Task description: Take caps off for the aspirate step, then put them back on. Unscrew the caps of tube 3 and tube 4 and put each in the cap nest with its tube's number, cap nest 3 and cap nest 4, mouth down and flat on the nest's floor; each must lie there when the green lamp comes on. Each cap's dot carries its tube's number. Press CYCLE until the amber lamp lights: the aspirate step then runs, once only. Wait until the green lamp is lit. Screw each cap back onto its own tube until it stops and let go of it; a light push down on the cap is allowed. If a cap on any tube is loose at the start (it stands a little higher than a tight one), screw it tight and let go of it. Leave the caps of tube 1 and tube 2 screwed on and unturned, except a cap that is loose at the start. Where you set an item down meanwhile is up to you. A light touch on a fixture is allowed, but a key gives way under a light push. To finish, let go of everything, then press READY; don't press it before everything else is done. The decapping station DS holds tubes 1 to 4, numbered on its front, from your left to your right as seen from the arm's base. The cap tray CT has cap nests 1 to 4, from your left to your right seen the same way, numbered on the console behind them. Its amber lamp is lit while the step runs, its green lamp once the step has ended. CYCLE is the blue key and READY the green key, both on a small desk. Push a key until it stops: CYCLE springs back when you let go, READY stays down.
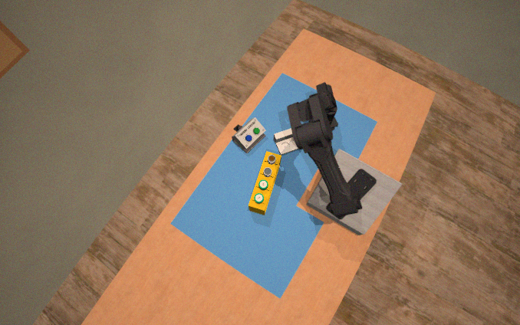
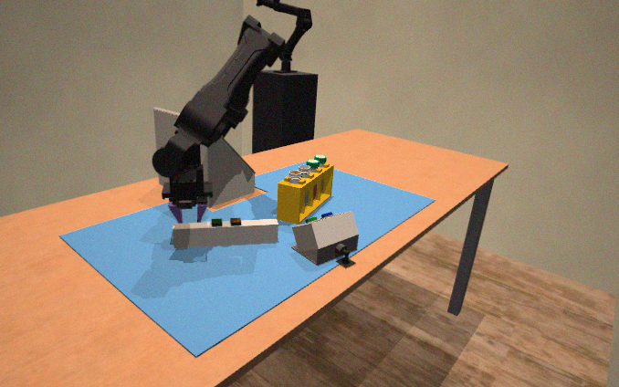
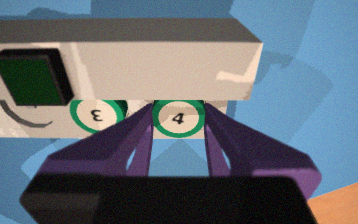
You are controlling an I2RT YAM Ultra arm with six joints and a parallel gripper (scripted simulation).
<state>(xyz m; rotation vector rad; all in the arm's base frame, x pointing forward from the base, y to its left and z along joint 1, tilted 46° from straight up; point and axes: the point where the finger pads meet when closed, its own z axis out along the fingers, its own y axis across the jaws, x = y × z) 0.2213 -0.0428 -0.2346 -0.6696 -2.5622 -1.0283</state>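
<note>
Right now my hand is 1 cm above the cap 4. Also, from my hand: green key: 20 cm ahead, 17 cm to the left, 4 cm above; then cap 3: 4 cm to the left, 3 cm ahead, 1 cm below; then blue key: 22 cm to the left, 21 cm ahead, 4 cm above.
</note>
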